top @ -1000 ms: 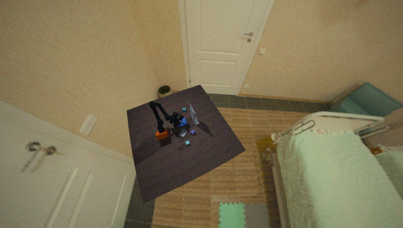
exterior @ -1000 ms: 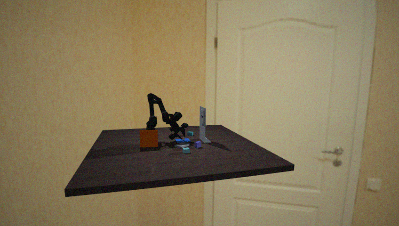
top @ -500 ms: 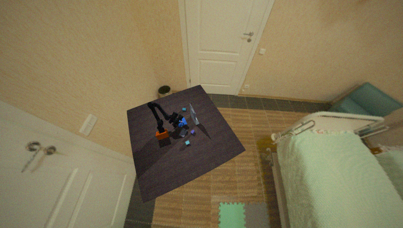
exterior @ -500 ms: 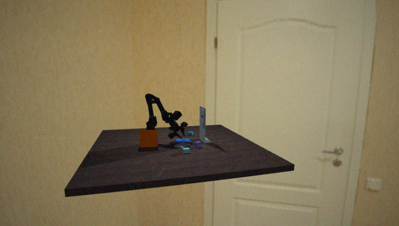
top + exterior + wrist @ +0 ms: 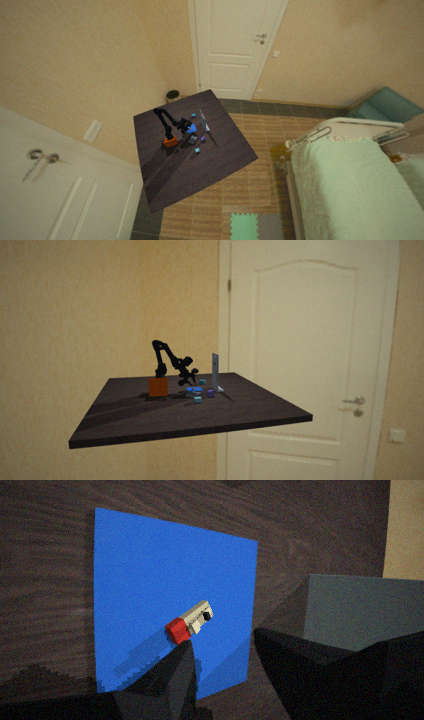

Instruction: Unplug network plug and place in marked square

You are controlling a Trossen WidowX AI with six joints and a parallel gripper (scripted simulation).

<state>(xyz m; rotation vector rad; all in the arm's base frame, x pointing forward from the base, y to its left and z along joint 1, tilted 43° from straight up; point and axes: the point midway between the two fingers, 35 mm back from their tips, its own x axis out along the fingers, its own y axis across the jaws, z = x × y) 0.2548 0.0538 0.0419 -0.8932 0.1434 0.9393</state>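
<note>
Right now the network plug is 30 mm below my gripper tip. Also, from my gripper tip: blue marked square 10 mm ahead, 40 mm below; then grey flat block 30 mm behind, 160 mm to the right, 30 mm below; then grey upright panel 170 mm ahead, 50 mm to the right, 90 mm above.
</note>
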